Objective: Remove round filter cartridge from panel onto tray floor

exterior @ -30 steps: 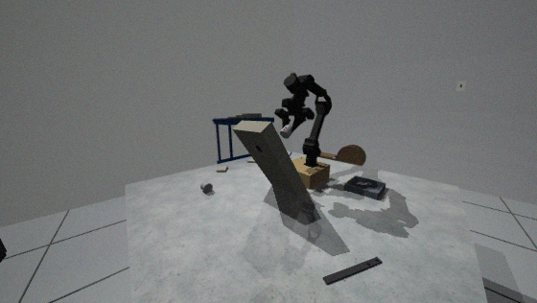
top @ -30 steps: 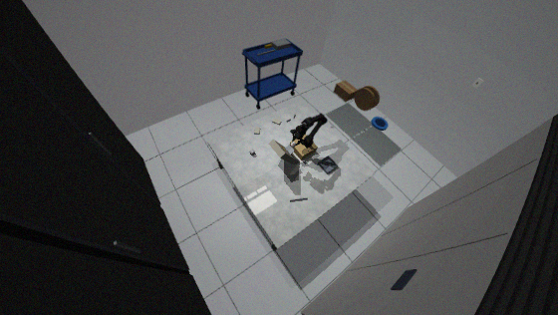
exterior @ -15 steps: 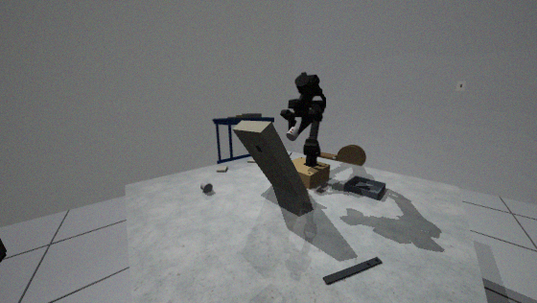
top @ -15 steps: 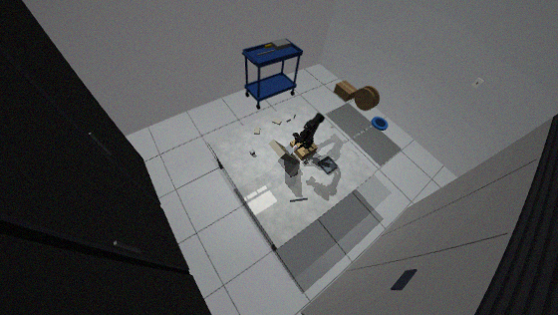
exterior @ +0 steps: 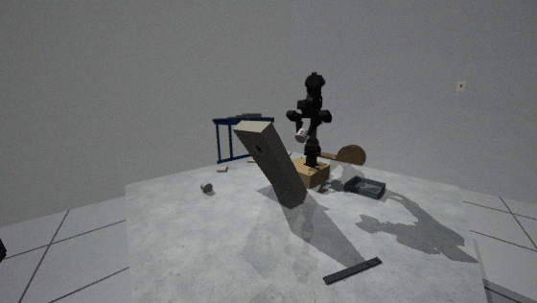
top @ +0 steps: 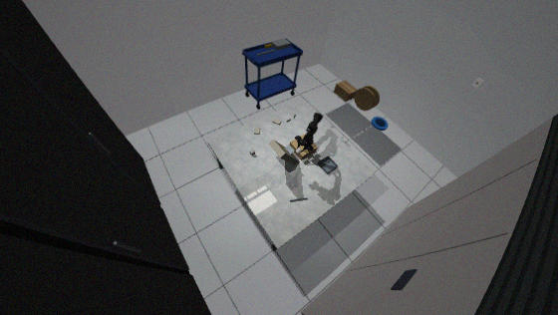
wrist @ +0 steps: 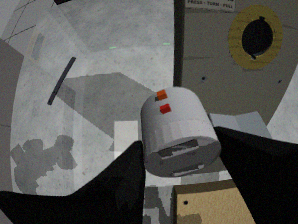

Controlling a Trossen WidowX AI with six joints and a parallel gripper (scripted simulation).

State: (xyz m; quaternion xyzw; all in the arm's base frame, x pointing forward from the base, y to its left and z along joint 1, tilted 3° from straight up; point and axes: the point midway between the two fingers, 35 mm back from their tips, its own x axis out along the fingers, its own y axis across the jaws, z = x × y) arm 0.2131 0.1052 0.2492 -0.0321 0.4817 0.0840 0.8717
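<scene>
Right now my gripper tip is 310 mm past the tray, 160 mm to the right of it and 280 mm above it. Also, from my gripper tip: service panel 70 mm ahead, 100 mm to the right, 110 mm below; round filter cartridge right at my gripper tip.
</scene>
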